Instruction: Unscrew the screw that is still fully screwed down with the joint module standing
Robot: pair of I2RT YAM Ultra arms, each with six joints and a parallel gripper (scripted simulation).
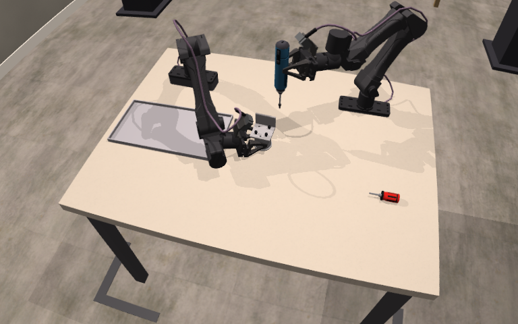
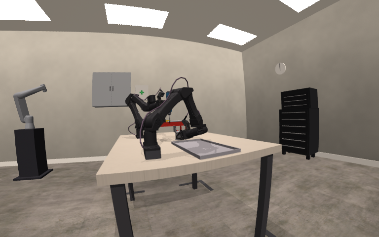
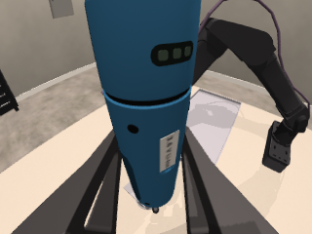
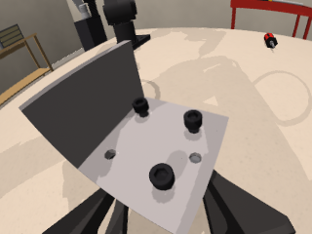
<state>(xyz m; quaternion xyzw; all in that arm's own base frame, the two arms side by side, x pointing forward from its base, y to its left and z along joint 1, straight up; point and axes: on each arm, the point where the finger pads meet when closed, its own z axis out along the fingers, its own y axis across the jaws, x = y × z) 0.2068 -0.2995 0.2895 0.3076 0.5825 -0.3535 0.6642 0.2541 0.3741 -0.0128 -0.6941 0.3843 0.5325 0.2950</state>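
Right now the grey L-shaped bracket is 5 cm above my right hand. The rest, counted from my right hand: shallow grey tray 35 cm to the right, 2 cm below; small red-handled screwdriver 43 cm to the left, 14 cm ahead, 1 cm below.
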